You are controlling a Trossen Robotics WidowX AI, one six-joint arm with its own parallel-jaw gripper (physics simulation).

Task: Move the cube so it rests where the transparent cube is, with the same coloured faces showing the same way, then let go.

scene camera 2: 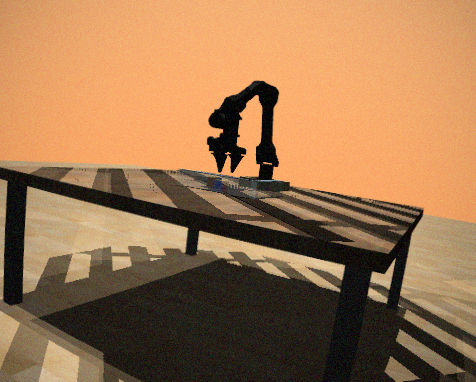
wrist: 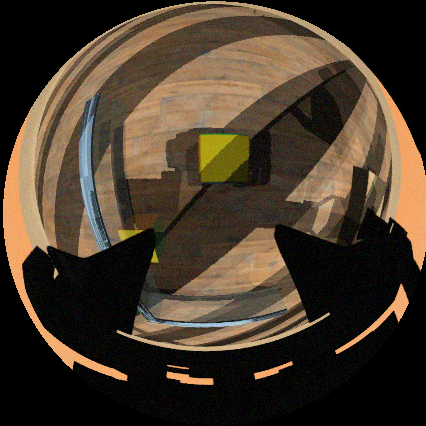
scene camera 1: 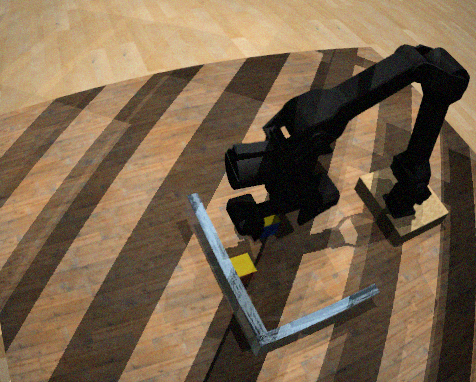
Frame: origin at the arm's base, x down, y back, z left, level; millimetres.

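Where they show: gripper, fingertip midpoint: (scene camera 2: 225, 172) (wrist: 215, 233) (scene camera 1: 277, 231); arm's base at its link origin: (scene camera 2: 265, 179) (wrist: 365, 223) (scene camera 1: 399, 204).
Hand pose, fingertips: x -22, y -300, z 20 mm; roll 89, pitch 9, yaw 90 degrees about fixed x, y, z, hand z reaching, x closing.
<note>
Each offset is from my fingertips to the top centre of the thing. "*": to the spot under its first point.
The solid cube @[dx +23, dy +1, dz -51 mm] (scene camera 1: 271, 220) (scene camera 2: 218, 185) (wrist: 224, 158) lies on the table with yellow on top. Its blue side shows in both scene views; thin green and red edges show at its top and left in the wrist view. The transparent cube @[dx +23, dy -74, dz +42 mm] (scene camera 1: 243, 265) (wrist: 130, 234) also has yellow on top, with a reddish side in scene camera 1 and a green side at its right in the wrist view, where a finger partly covers it. My gripper (scene camera 1: 280, 230) (scene camera 2: 226, 171) (wrist: 215, 233) is open and empty, pointing down above the solid cube, apart from it.
A pale blue L-shaped rail @[* dx +3, dy -107, dz +37 mm] (scene camera 1: 223, 260) (wrist: 87, 170) runs close beside the transparent cube, its corner toward the front in scene camera 1. The arm's base block (scene camera 1: 431, 215) (scene camera 2: 281, 185) stands on the table, on the other side of the solid cube from the rail's long bar.
</note>
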